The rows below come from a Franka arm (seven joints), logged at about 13 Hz.
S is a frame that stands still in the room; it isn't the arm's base.
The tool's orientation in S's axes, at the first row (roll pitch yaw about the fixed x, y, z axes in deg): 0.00, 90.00, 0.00
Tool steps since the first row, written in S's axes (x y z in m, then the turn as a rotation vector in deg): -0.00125, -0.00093, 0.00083, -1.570, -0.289, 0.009; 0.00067, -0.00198, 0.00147, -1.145, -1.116, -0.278; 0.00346, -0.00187, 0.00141, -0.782, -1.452, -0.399; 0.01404, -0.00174, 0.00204, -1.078, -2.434, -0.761; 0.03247, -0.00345, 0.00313, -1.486, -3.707, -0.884; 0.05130, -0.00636, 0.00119, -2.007, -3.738, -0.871; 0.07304, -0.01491, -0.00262, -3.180, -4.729, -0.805; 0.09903, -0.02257, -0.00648, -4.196, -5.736, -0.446
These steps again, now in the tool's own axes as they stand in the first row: -0.00083, -0.00093, -0.00125, -0.009, -0.289, -1.570; -0.00147, -0.00198, 0.00067, 0.278, -1.116, -1.145; -0.00141, -0.00187, 0.00346, 0.399, -1.452, -0.782; -0.00204, -0.00174, 0.01404, 0.761, -2.434, -1.078; -0.00313, -0.00345, 0.03247, 0.884, -3.707, -1.486; -0.00119, -0.00636, 0.05130, 0.871, -3.738, -2.007; 0.00262, -0.01491, 0.07304, 0.805, -4.729, -3.180; 0.00648, -0.02257, 0.09903, 0.446, -5.736, -4.196
